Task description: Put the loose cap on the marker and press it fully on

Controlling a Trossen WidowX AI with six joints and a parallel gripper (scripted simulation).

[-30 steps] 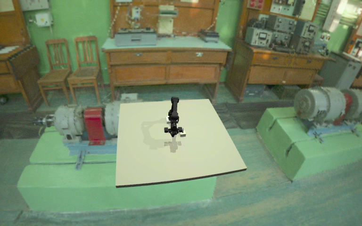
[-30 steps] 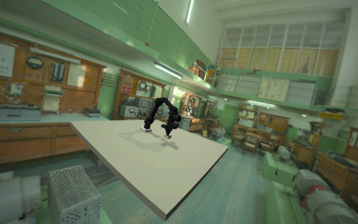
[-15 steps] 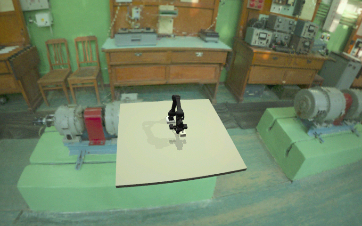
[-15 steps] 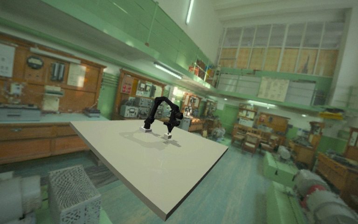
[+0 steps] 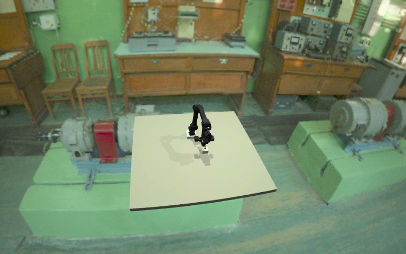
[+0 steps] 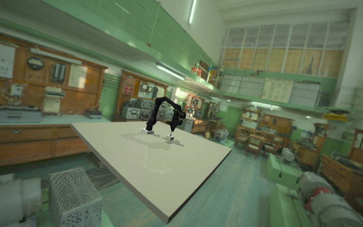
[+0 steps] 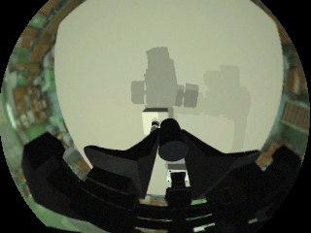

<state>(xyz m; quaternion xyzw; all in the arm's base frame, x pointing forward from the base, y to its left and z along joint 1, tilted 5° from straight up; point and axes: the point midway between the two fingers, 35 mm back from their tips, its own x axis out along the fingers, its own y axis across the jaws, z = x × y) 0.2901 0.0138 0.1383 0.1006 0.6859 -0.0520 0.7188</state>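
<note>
The holder block lies 3 cm behind my gripper tip, 3 cm to the left of it and 10 cm below it. From my gripper tip the other things lie so: marker cap 1 cm above.
</note>
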